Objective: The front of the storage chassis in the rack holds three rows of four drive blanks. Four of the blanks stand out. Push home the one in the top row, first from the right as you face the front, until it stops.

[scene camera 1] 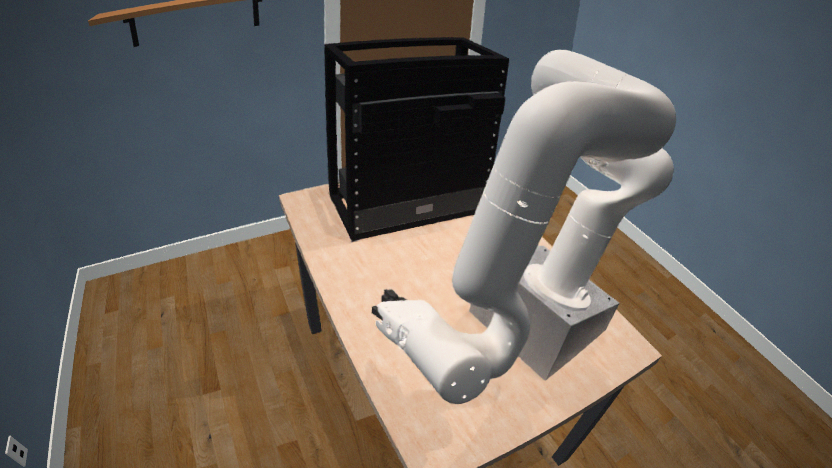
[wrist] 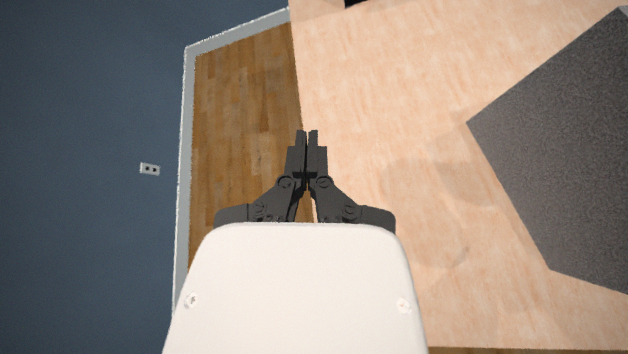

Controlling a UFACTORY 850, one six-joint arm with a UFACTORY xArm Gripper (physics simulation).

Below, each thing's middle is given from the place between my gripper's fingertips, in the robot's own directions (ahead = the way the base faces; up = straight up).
Labels:
The black rack [scene camera 1: 421, 133] lies 55 cm ahead of my hand, 44 cm to the right of it and 3 cm above it.

